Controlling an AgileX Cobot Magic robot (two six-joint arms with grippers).
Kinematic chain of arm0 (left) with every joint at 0, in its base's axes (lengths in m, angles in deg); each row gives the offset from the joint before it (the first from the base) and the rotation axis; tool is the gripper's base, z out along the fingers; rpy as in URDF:
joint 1: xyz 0 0 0.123 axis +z
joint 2: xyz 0 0 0 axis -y
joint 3: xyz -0.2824 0 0.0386 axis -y
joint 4: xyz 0.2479 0 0.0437 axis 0.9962 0 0.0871
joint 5: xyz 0 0 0 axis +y
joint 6: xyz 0.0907 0 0.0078 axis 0.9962 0 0.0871
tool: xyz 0 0 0 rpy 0 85 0
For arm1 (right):
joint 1: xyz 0 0 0.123 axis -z
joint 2: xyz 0 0 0 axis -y
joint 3: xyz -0.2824 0 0.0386 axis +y
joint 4: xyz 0.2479 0 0.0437 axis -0.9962 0 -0.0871
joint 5: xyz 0 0 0 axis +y
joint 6: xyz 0.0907 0 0.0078 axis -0.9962 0 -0.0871
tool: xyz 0 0 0 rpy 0 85 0
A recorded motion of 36 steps. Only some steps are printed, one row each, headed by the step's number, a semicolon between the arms.
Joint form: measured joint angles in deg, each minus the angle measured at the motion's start. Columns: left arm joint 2, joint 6, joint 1, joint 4, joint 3, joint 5; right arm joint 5, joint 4, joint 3, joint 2, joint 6, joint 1.
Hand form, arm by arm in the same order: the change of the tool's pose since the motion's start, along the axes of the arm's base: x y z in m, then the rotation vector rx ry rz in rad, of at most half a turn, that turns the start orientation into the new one. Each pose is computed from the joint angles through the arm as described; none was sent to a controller.
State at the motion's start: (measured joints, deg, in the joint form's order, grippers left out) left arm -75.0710 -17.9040 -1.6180 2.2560 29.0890 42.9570; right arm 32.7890 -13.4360 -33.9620 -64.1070 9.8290 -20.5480
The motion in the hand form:
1: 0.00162 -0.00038 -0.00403 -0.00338 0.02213 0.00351; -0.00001 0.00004 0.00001 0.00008 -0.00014 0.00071
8: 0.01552 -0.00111 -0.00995 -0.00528 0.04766 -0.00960; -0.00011 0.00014 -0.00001 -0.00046 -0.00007 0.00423
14: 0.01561 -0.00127 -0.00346 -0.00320 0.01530 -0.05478; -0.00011 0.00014 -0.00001 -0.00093 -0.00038 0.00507
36: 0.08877 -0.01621 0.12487 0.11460 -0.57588 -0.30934; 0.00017 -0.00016 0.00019 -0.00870 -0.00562 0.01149
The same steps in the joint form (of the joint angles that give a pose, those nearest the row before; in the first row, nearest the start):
1: -1.43 0.00 0.00 -0.31 0.12 -0.05; 0.00 -0.04 0.00 0.00 0.07 0.00
8: -5.82 0.94 0.00 -0.60 2.45 -0.67; 0.05 -0.19 0.00 0.00 0.37 0.00
14: -4.19 3.63 0.00 -0.74 2.73 -0.67; 0.05 -0.19 0.00 0.00 0.43 0.00
36: 0.65 12.25 -3.76 4.50 25.49 -7.17; 0.00 0.25 -0.05 0.00 0.66 0.00

